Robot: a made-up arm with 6 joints. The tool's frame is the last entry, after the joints.
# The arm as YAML. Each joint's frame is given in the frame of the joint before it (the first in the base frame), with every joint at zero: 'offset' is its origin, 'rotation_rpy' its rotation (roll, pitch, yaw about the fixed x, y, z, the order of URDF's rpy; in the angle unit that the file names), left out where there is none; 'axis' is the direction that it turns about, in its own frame. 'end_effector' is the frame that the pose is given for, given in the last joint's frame.
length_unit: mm
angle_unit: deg
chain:
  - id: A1
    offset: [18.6, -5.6, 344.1]
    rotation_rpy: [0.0, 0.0, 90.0]
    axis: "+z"
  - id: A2
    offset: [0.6, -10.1, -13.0]
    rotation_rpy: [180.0, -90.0, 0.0]
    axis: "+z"
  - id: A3
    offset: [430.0, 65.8, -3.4]
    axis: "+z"
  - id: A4
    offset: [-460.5, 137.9, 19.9]
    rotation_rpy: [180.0, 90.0, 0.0]
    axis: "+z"
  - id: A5
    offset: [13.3, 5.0, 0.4]
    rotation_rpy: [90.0, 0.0, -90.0]
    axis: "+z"
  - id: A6
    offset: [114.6, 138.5, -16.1]
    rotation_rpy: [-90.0, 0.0, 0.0]
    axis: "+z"
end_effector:
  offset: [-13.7, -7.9, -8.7]
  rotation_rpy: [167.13, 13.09, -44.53]
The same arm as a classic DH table. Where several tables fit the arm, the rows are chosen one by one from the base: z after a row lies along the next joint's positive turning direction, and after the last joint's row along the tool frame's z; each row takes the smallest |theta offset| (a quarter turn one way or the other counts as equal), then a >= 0, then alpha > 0; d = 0 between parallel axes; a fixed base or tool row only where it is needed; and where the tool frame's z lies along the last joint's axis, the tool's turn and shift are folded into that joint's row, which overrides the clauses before.
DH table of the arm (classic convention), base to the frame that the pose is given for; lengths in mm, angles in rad. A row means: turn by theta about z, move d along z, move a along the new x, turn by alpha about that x. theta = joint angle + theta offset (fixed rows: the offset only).
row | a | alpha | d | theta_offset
base (fixed) | 19.4 | 0 | 0 | -0.2924
A1 | 10.1 | -1.5708 | 331.1 | 0.2924
A2 | 435 | 0 | 0 | -1.419
A3 | 137.9 | -1.5708 | 17.1 | 1.419
A4 | -5 | 1.5708 | 460.9 | 0
A5 | 114.6 | -1.5708 | -29.4 | 0
A6 | 7.7 | 2.8226 | 171.6 | -1.5582
tool (fixed) | 0 | 0 | 44 | -0.8069

